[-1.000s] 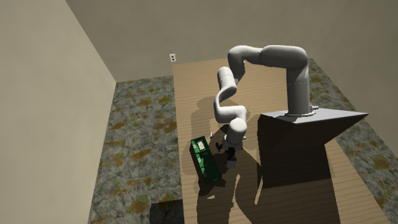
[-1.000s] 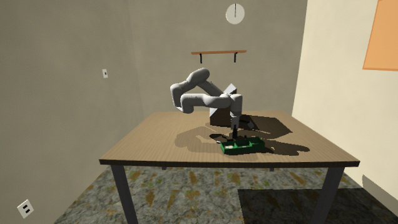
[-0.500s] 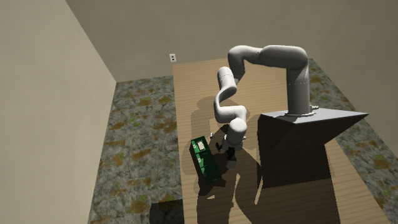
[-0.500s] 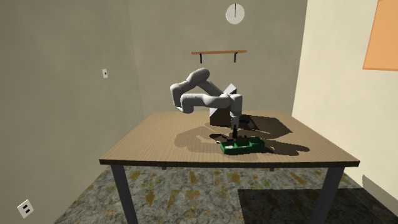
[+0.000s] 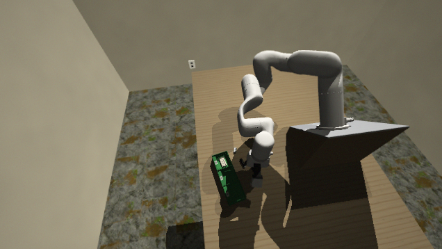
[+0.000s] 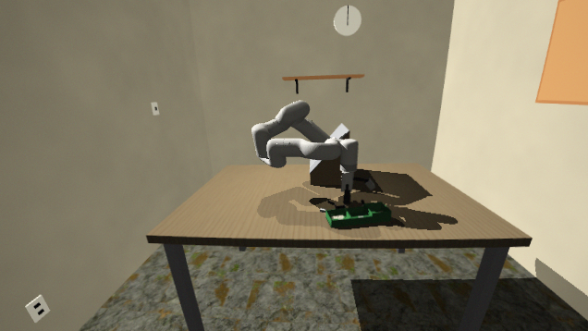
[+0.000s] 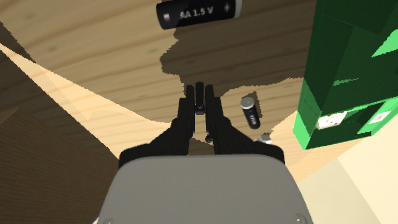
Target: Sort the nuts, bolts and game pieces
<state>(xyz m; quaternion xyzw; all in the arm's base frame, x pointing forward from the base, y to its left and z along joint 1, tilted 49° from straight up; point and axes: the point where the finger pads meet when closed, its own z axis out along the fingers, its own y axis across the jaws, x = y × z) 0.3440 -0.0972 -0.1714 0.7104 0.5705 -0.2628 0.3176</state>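
Now: hand 140 mm short of the green bin and 20 mm to the right of it. The rest, counted from my hand: dark bolt: 10 mm to the right, 20 mm below; then small nut: 80 mm ahead, 120 mm to the right, 10 mm below; then white game piece: 160 mm ahead, 60 mm to the right, 10 mm below.
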